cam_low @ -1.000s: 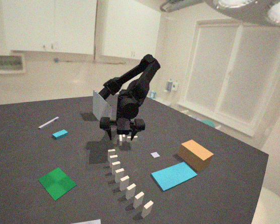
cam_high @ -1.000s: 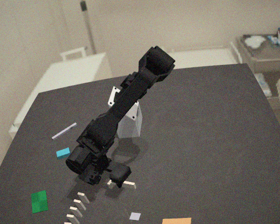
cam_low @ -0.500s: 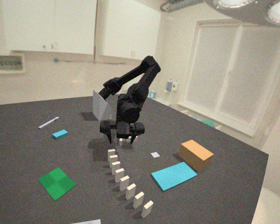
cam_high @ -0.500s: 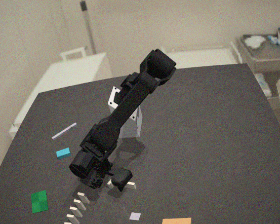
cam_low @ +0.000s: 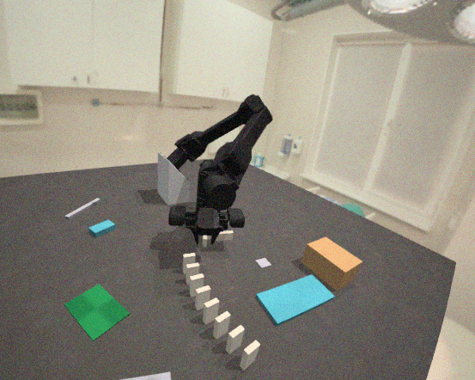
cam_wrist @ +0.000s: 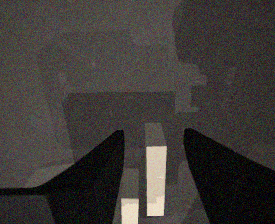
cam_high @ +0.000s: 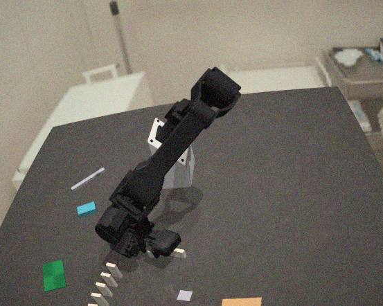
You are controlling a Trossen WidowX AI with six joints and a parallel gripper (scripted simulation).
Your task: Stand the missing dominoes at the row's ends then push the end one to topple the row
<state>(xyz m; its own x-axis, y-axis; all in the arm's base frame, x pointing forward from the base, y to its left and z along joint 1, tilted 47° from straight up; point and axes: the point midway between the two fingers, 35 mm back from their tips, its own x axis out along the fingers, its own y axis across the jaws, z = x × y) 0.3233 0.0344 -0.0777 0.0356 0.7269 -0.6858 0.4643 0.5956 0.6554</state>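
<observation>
My gripper tip is 14 cm short of the small lilac tile and 9 cm to the right of it. The rest, counted from my gripper tip: flat cyan plate: 26 cm ahead, 8 cm to the left; green tile: 9 cm ahead, 29 cm to the right; small cyan block: 18 cm behind, 23 cm to the right.
</observation>
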